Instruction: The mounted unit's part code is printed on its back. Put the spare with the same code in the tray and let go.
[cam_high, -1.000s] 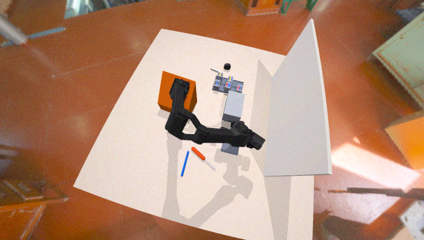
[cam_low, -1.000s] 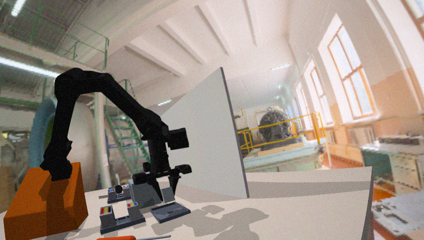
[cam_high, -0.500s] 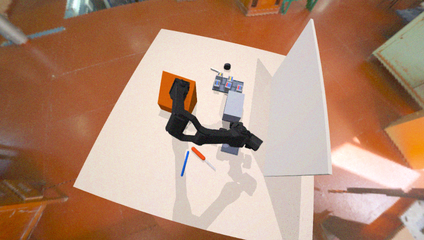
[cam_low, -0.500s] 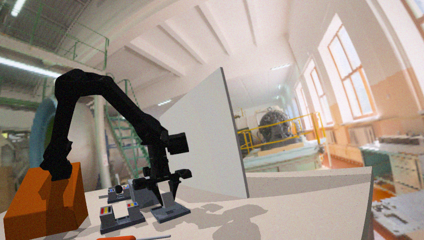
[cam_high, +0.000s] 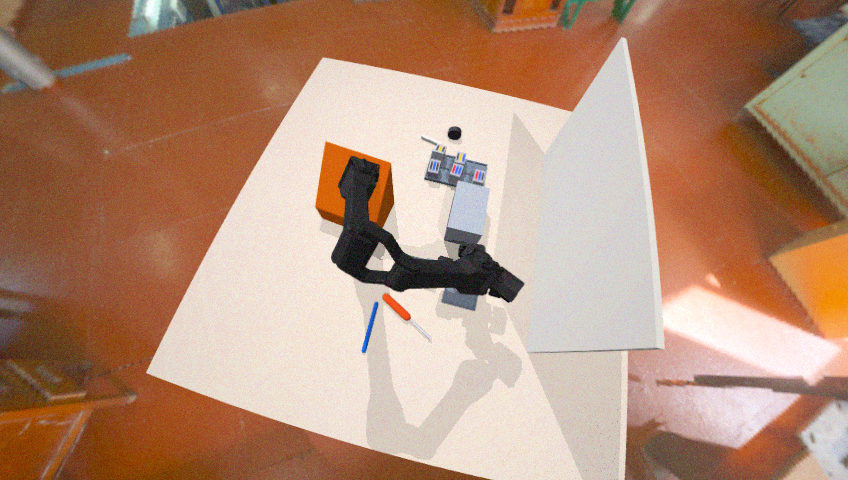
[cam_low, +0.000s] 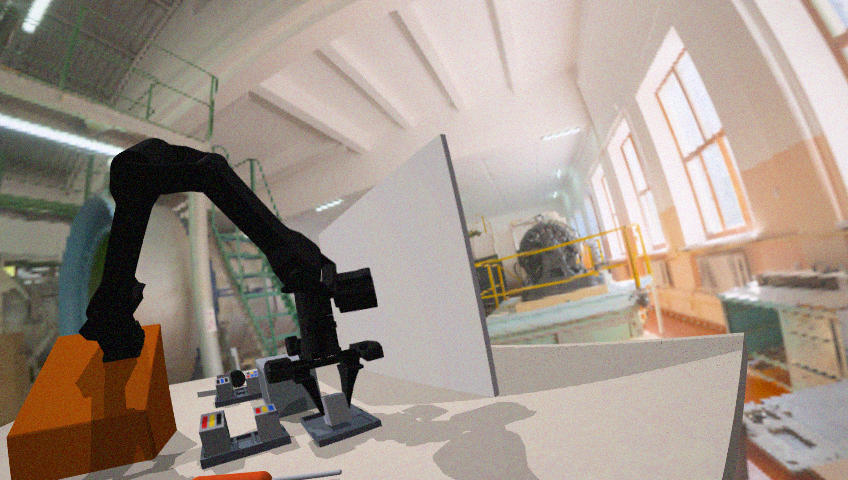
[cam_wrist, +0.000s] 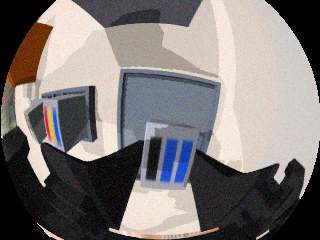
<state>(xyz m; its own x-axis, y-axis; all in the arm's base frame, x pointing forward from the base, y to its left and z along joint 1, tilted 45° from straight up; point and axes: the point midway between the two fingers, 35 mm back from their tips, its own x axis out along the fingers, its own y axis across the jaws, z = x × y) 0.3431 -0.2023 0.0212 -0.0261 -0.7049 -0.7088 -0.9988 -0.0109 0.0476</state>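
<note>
The flat grey tray lies 20 mm below my gripper tip. Also, from my gripper tip: blue marker pen 210 mm behind, 200 mm to the right, 20 mm below; then tall grey panel 200 mm ahead, 230 mm to the left, 200 mm above; then grey mounted unit 60 mm behind, 210 mm to the left, 30 mm above.
</note>
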